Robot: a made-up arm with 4 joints. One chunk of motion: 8 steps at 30 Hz.
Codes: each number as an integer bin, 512 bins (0 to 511) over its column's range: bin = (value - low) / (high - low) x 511, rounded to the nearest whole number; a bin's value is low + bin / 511 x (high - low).
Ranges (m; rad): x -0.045..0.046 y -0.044..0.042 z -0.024..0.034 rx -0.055..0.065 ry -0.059..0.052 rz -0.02..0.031
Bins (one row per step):
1: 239 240 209 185 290 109
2: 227 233 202 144 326 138
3: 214 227 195 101 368 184
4: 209 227 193 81 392 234
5: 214 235 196 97 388 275
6: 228 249 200 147 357 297
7: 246 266 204 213 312 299
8: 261 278 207 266 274 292
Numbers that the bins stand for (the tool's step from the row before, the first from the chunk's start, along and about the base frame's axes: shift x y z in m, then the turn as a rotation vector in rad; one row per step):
1: -0.00244 -0.00361 -0.00028 -0.01156 0.00399 -0.00912
2: -0.00458 -0.00479 -0.00107 -0.02118 0.01181 -0.00623
3: -0.00689 -0.00580 -0.00187 -0.03128 0.02094 -0.00164
4: -0.00778 -0.00580 -0.00209 -0.03598 0.02615 0.00335
5: -0.00689 -0.00445 -0.00175 -0.03222 0.02528 0.00745
6: -0.00440 -0.00209 -0.00130 -0.02048 0.01855 0.00964
7: -0.00119 0.00077 -0.00085 -0.00498 0.00877 0.00984
8: 0.00148 0.00279 -0.00050 0.00747 0.00052 0.00914

